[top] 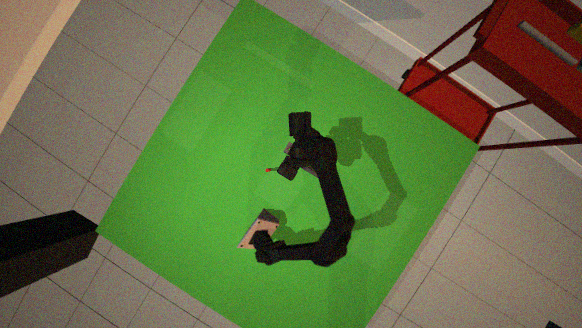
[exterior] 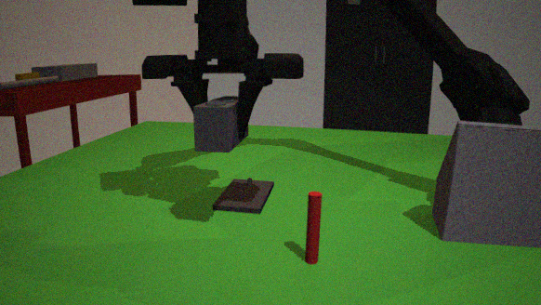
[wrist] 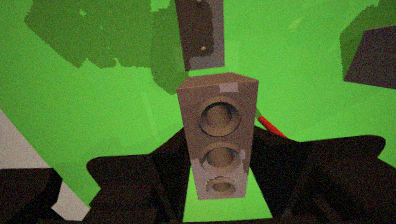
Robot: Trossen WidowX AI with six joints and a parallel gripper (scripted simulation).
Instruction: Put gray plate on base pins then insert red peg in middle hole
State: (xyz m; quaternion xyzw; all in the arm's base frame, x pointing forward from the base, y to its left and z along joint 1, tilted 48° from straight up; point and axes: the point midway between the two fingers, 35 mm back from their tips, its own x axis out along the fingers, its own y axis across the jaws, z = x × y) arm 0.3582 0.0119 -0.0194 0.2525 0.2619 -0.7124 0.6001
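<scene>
Right now my gripper tip is 10 mm past the gray base, 110 mm to the left of it and 110 mm above it. Round my gripper tip: gray plate (30 mm above); red peg (110 mm behind, 70 mm to the left, 80 mm below).
</scene>
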